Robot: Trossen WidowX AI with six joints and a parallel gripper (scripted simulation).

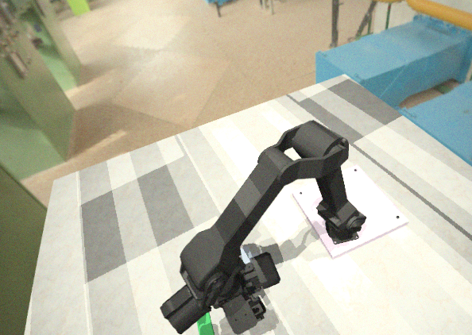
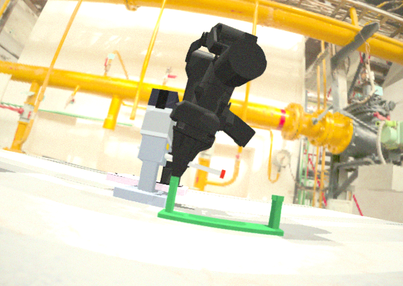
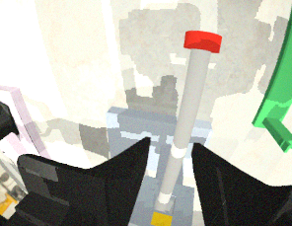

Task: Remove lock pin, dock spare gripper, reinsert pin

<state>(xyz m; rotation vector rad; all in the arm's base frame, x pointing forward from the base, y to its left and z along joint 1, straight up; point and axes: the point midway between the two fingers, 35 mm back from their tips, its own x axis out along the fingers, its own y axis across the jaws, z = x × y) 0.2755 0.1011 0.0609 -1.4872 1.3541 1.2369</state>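
Right now my gripper tip is 4 cm to the left of the grey mount. The rest, counted from my gripper tip: spare gripper: 1 cm ahead, 4 cm to the right, 8 cm above; then green cradle: 9 cm ahead, 9 cm to the left, 2 cm below.
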